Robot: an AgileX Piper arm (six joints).
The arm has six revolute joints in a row. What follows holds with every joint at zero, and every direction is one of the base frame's. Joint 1 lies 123.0 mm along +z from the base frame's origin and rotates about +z. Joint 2 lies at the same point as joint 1 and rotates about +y. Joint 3 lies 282.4 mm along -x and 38.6 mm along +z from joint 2 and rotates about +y. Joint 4 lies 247.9 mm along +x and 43.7 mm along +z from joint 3 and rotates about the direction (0.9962, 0, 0.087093). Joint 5 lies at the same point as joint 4 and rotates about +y. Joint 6 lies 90.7 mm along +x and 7.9 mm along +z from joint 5 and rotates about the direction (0.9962, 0, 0.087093). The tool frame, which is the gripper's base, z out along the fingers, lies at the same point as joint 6; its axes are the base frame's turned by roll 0.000, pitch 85.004 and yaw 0.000 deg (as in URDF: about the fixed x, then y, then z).
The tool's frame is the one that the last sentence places.
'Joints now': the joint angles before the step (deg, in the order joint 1, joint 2, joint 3, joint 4, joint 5, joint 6). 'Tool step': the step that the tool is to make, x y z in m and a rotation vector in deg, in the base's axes. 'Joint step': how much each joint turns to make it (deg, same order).
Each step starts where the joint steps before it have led.
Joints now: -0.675, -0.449, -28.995, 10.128, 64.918, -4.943
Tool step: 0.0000, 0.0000, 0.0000, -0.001, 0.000, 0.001
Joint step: 0.000, 0.000, 0.000, 0.000, 0.000, -0.001
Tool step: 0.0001, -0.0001, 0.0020, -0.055, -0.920, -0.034
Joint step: 0.012, 0.000, -0.223, -0.010, -0.689, -0.122
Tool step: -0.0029, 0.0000, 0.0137, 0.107, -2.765, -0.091
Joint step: 0.006, 0.712, -2.607, 0.055, -0.882, 0.004
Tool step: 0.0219, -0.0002, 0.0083, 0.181, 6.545, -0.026
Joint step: -0.004, 8.312, -1.592, 0.054, -0.185, 0.050
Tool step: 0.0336, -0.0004, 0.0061, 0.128, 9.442, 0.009
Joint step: 0.099, 11.662, -2.225, -0.060, -0.010, 0.103
